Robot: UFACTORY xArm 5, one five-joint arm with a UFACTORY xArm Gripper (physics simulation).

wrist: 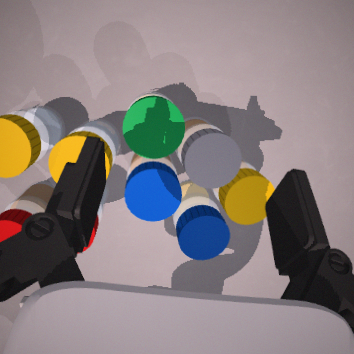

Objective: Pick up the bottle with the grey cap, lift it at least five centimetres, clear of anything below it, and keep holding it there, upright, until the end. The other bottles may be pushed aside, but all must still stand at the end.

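Frame: origin at the arm's base, x ahead, y left, z up, level; metres.
Seen in the pictures: gripper, fingertip midpoint: (193,173).
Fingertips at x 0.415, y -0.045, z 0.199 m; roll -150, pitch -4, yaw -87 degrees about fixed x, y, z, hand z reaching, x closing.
Pixels of each thing's top centre, then the offset from my fingertips to it. "spot": a spot on its surface instead. Level surfaces: height alone.
- bottle with the grey cap, top centre: (213,161) dx -0.020, dy -0.043, dz -0.112 m
- green-capped bottle, top centre: (153,128) dx -0.001, dy +0.016, dz -0.112 m
- darker blue-capped bottle, top centre: (204,238) dx -0.102, dy -0.056, dz -0.112 m
- further yellow-capped bottle, surface spot: (16,146) spot: dx -0.037, dy +0.131, dz -0.112 m
- table top, surface height: dz -0.217 m
The bottle with the grey cap (212,159) stands right of the view's middle, seen from above, in a tight cluster. A green-capped bottle (154,127) is at its upper left, a blue-capped bottle (153,193) at its lower left, a darker blue-capped bottle (202,234) below it, and a yellow-capped bottle (247,196) at its lower right. My gripper (193,173) is wide open with nothing between its fingertips. The grey cap shows between the fingers, toward the top of the view. The left finger covers part of another yellow-capped bottle (70,157).
A further yellow-capped bottle (16,146) stands at the left edge. Two red-capped bottles (11,226) (92,236) stand at the lower left, partly hidden by the left finger. The right finger is close beside the yellow cap at the right. Shadows fall on the table top (300,60).
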